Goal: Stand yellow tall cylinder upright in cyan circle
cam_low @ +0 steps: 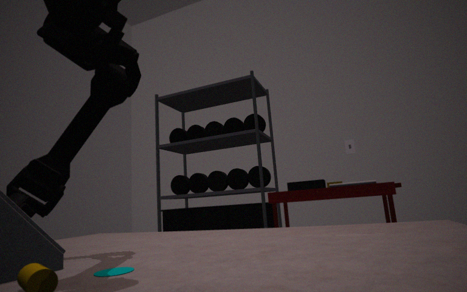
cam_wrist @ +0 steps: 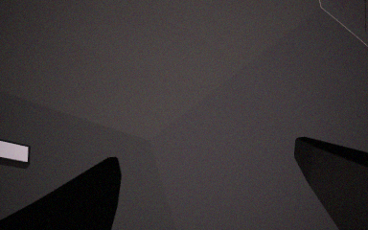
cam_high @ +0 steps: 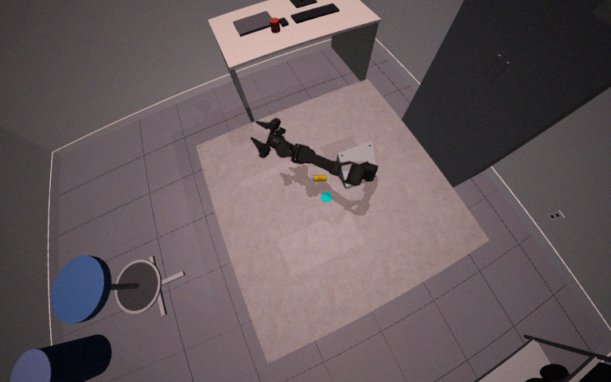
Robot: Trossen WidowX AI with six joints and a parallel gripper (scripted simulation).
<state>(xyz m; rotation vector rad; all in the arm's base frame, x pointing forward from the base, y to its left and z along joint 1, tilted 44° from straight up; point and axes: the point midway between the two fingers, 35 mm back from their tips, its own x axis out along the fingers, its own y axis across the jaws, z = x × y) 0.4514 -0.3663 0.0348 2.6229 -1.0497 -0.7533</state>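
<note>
Now: gripper tip 34 cm above the yellow cylinder, 25 cm past it and 20 cm to the right of it. The rest, counted from my gripper tip: cyan circle (36 cm below, 31 cm to the left, 23 cm behind).
</note>
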